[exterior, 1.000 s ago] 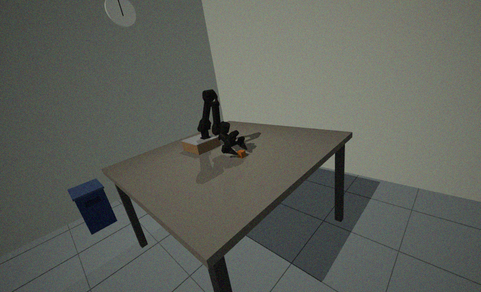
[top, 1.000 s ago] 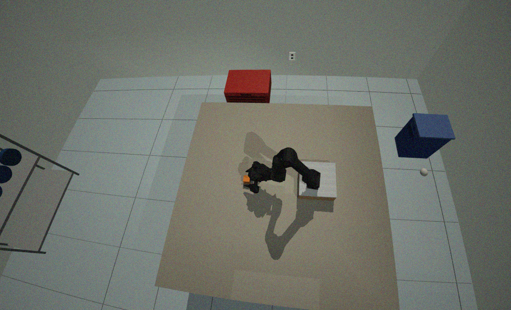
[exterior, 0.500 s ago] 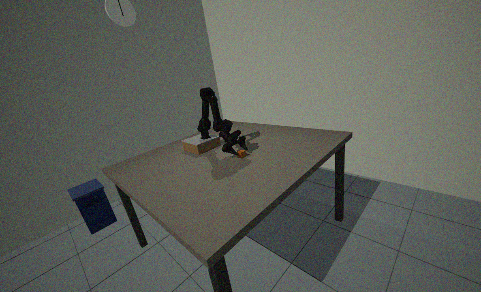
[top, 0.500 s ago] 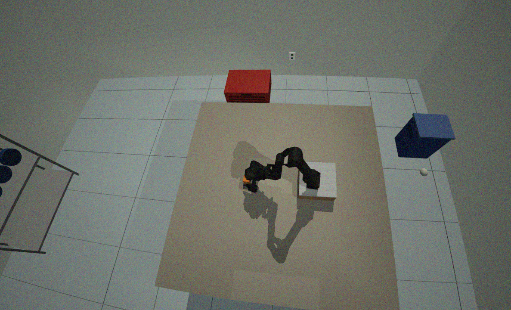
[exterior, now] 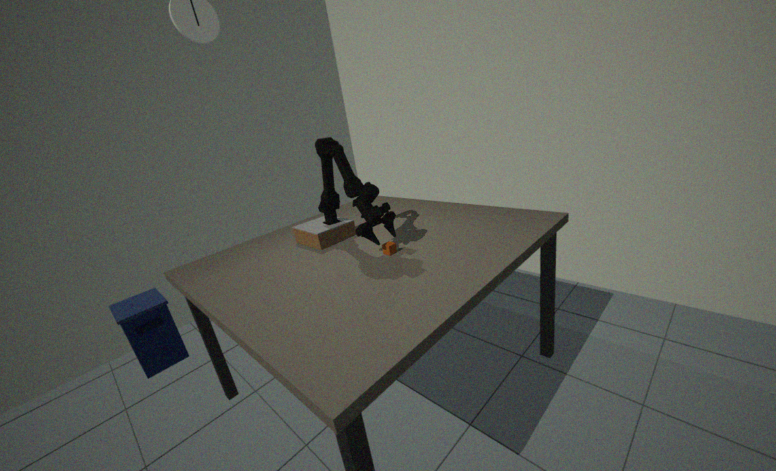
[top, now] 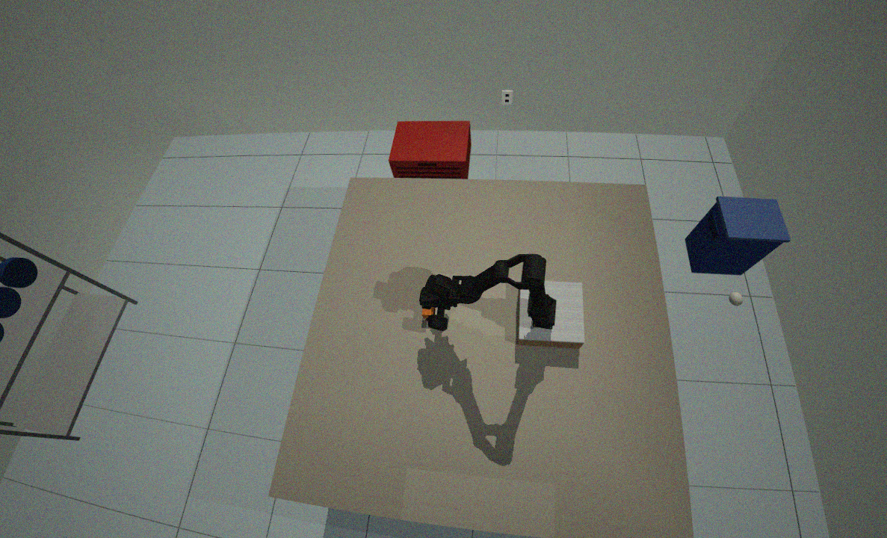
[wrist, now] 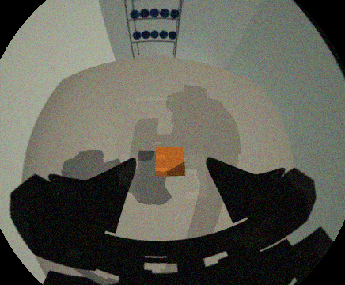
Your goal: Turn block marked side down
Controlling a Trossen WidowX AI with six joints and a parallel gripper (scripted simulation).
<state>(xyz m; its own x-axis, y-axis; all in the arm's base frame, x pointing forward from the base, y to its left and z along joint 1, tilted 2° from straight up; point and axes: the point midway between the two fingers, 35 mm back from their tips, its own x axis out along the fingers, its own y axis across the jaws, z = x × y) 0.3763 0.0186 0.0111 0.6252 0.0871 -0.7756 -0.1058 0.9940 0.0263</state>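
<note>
My gripper tip is now 1 cm past the small orange block and 3 cm above it.
</note>
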